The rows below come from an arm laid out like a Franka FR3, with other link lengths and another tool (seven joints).
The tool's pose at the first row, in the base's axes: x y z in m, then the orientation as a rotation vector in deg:
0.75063, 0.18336, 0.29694, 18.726, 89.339, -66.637
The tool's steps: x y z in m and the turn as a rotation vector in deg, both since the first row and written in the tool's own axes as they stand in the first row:
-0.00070, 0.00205, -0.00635, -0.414, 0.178, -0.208
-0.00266, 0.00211, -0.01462, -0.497, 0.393, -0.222
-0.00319, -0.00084, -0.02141, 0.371, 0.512, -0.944
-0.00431, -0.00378, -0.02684, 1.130, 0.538, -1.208
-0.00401, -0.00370, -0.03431, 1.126, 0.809, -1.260
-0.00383, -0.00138, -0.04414, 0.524, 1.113, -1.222
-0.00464, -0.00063, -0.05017, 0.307, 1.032, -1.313
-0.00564, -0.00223, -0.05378, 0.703, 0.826, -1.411
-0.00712, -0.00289, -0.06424, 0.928, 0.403, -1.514
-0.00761, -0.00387, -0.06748, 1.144, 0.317, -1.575
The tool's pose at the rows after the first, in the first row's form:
0.74861, 0.18968, 0.29594, 18.408, 89.783, -66.460
0.74445, 0.19704, 0.29684, 18.477, 90.019, -66.403
0.73848, 0.20125, 0.29813, 18.588, 89.891, -67.669
0.73353, 0.20460, 0.30005, 18.910, 89.588, -68.492
0.72906, 0.21051, 0.29906, 19.039, 89.843, -68.529
0.72486, 0.21943, 0.29684, 18.859, 90.422, -68.008
0.72213, 0.22491, 0.29661, 18.595, 90.498, -67.902
0.71918, 0.22740, 0.29794, 18.655, 90.136, -68.301
0.71304, 0.23599, 0.29857, 18.461, 89.678, -68.564
0.71058, 0.23829, 0.29918, 18.505, 89.505, -68.787

